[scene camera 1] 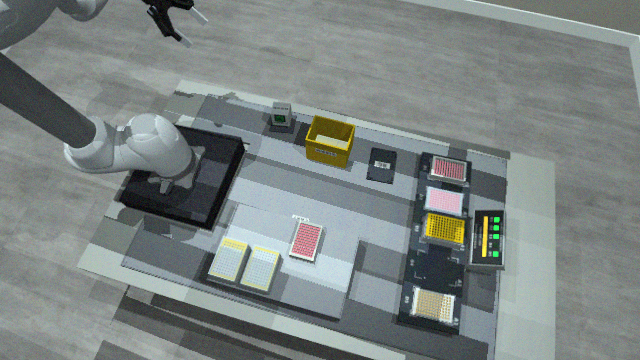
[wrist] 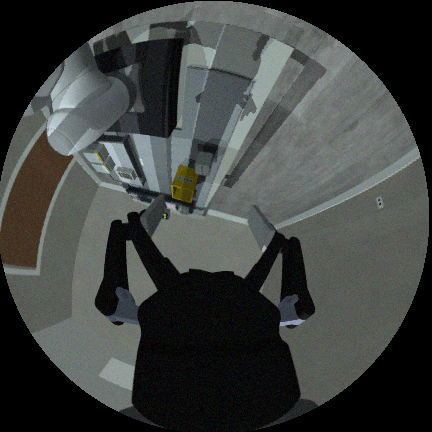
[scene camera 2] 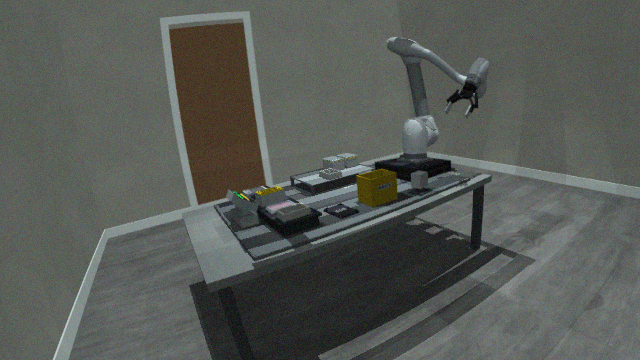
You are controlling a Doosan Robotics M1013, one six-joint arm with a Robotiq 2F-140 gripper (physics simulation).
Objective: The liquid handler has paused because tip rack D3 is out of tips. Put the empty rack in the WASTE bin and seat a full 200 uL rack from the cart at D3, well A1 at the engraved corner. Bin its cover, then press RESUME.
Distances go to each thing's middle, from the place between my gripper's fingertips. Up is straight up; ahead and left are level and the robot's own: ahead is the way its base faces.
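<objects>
Distances from my hand: yellow waste bin [scene camera 1: 321,152], 31 cm below, 50 cm ahead, 16 cm to the right; pink rack [scene camera 1: 440,200], 31 cm below, 95 cm ahead, 32 cm to the right; dark plate [scene camera 1: 382,163], far below, far ahead, a fair way to the right; tan rack [scene camera 1: 427,304], 31 cm below, 93 cm ahead, 69 cm to the right.
</objects>
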